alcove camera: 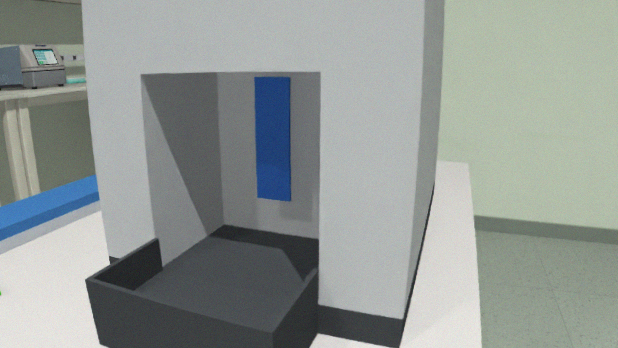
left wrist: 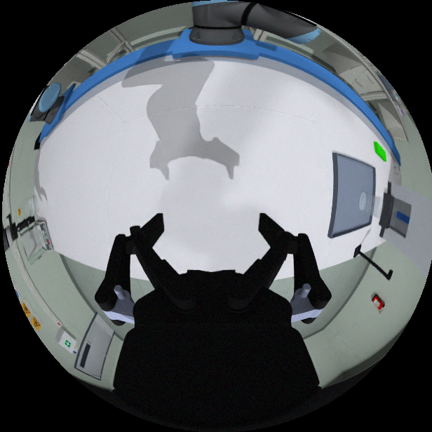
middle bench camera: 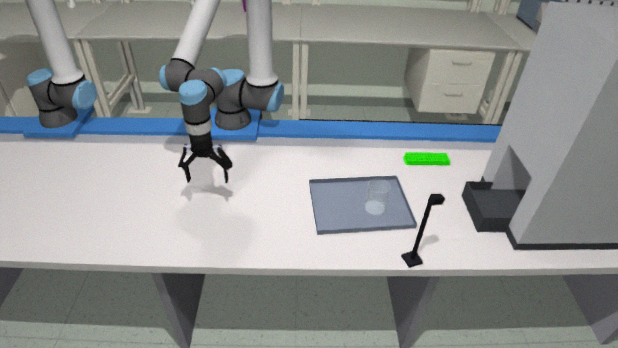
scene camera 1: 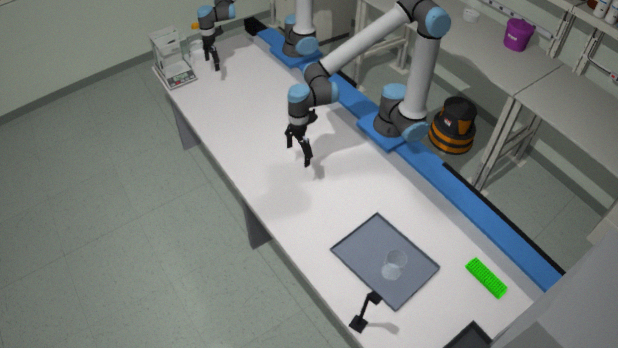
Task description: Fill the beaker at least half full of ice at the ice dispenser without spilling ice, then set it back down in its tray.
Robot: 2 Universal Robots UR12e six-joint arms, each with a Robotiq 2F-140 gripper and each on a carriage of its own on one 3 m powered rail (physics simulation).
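Observation:
A clear glass beaker (scene camera 1: pixel 395 261) (middle bench camera: pixel 377 196) (left wrist: pixel 363 201) with a pale bottom stands upright on the blue-grey tray (scene camera 1: pixel 357 245) (middle bench camera: pixel 337 206) (left wrist: pixel 349 192); no ice can be made out in it. The grey ice dispenser (alcove camera: pixel 370 175) (middle bench camera: pixel 555 125) has a blue chute (alcove camera: pixel 273 140) in its alcove above a dark catch basin (alcove camera: pixel 190 312) (middle bench camera: pixel 492 207). My left gripper (scene camera 1: pixel 298 155) (middle bench camera: pixel 207 180) (left wrist: pixel 210 221) is open and empty above the bench, well to the left of the tray in the middle bench view. My right gripper (scene camera 1: pixel 212 64) is open beside the balance, far from the beaker.
A black stand (scene camera 1: pixel 365 310) (middle bench camera: pixel 422 227) rises near the tray's front corner. A bright green rack (scene camera 1: pixel 486 278) (middle bench camera: pixel 426 158) lies between the tray and the blue rail (scene camera 1: pixel 480 210) (middle bench camera: pixel 350 129). A balance (scene camera 1: pixel 175 70) stands at the bench's far end.

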